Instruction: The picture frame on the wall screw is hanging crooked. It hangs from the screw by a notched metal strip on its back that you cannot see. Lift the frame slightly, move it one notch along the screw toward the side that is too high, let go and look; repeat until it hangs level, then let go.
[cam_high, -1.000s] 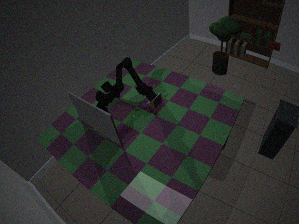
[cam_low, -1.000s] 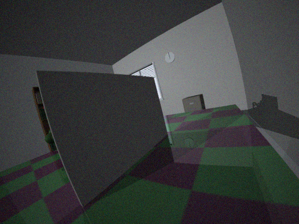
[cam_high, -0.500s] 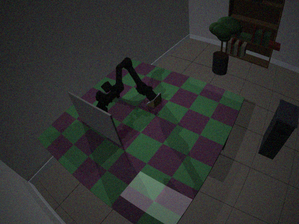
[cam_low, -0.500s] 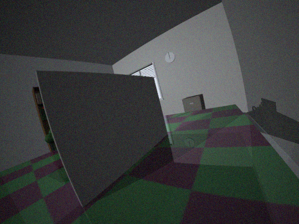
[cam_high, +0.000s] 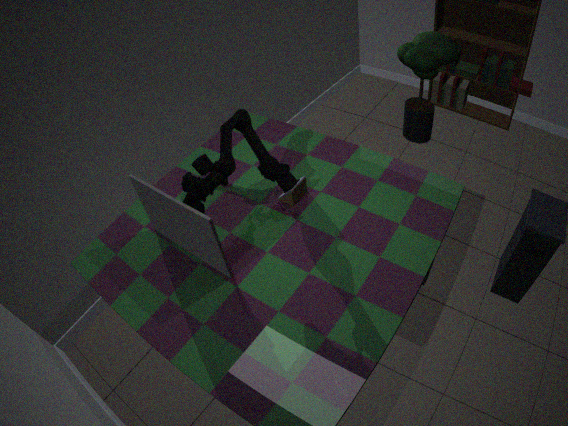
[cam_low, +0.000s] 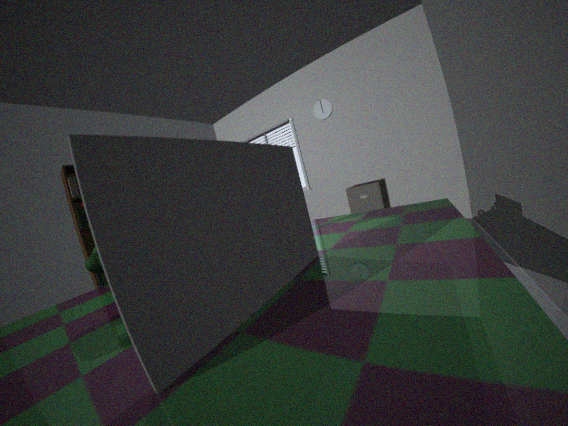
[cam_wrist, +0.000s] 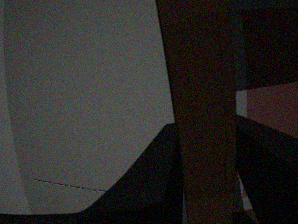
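The picture frame is 5 cm below my gripper tip and 1 cm to the right of it. The rest, counted from my gripper tip: grey wall panel 6 cm below, 2 cm to the right, 2 cm ahead.
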